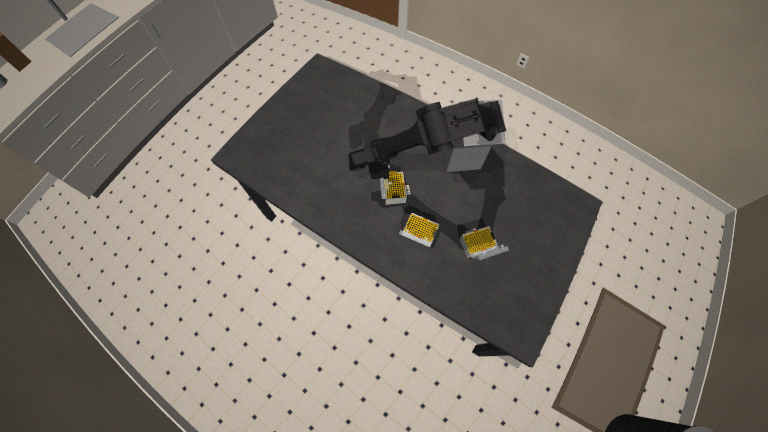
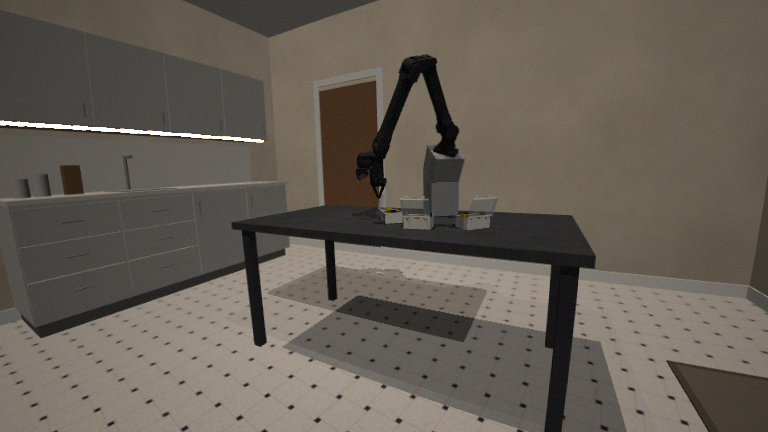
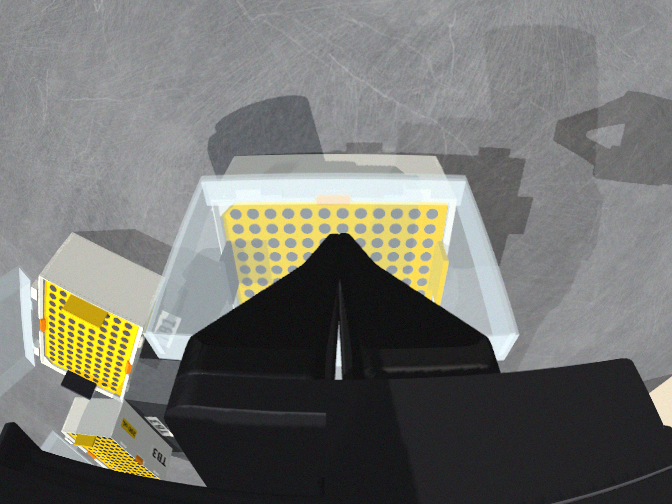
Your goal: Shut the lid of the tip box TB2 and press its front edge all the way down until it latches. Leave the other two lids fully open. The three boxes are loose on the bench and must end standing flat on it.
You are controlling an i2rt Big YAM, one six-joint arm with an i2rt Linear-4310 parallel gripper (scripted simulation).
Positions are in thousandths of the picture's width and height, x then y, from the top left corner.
Scene:
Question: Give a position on a box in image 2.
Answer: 605, 517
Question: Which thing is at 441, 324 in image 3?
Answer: A box.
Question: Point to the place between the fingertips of the gripper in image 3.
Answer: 505, 497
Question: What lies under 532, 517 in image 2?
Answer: A box.

